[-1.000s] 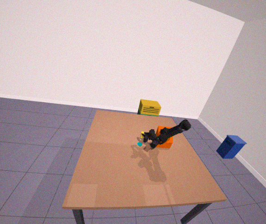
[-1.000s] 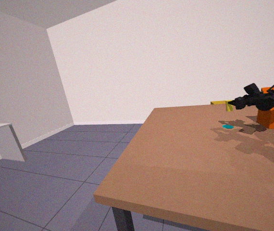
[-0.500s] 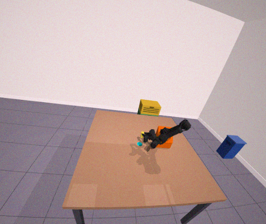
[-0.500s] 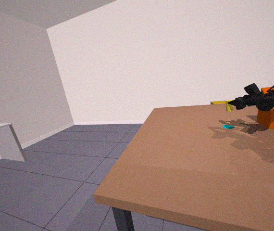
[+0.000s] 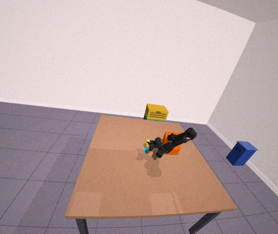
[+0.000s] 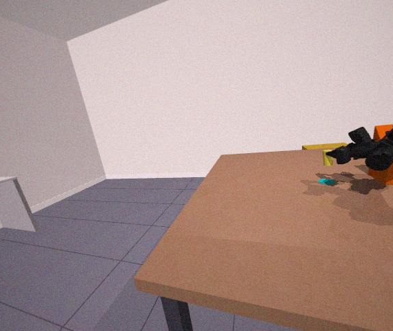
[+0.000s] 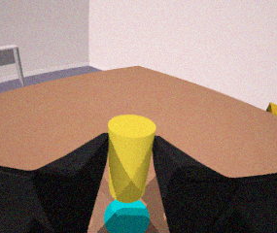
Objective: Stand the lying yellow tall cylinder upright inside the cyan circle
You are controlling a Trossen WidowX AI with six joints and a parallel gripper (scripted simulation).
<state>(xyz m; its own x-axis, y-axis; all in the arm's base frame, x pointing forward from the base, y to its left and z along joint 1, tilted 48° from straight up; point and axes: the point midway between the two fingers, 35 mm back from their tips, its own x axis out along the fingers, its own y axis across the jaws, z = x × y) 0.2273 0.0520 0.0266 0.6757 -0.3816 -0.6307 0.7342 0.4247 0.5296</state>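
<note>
The cyan circle is 140 mm below my gripper tip. The rest, counted from my gripper tip: yellow cylinder 20 mm below.
</note>
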